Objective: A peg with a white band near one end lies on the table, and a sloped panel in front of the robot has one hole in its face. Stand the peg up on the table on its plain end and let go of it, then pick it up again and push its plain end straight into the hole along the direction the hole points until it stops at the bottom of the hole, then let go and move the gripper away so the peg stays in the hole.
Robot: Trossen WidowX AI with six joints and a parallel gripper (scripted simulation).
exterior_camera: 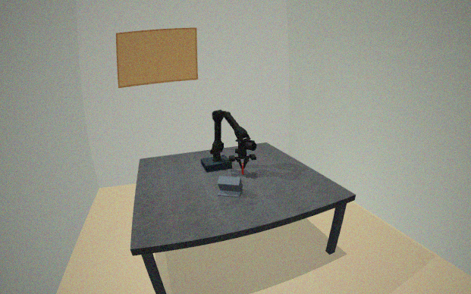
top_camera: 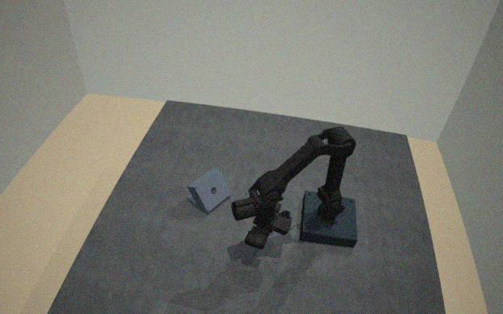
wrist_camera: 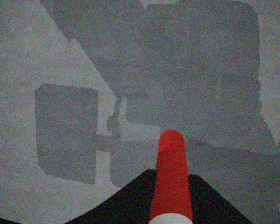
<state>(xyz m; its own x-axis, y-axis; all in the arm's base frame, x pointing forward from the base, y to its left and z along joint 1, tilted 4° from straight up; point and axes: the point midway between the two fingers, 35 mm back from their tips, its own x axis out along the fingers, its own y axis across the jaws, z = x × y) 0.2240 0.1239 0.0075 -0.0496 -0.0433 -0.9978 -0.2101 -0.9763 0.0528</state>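
The sloped panel lies 220 mm ahead of my gripper tip, 170 mm to the right of it and 10 mm above it. The rest, counted from my gripper tip: red peg: 20 mm above.
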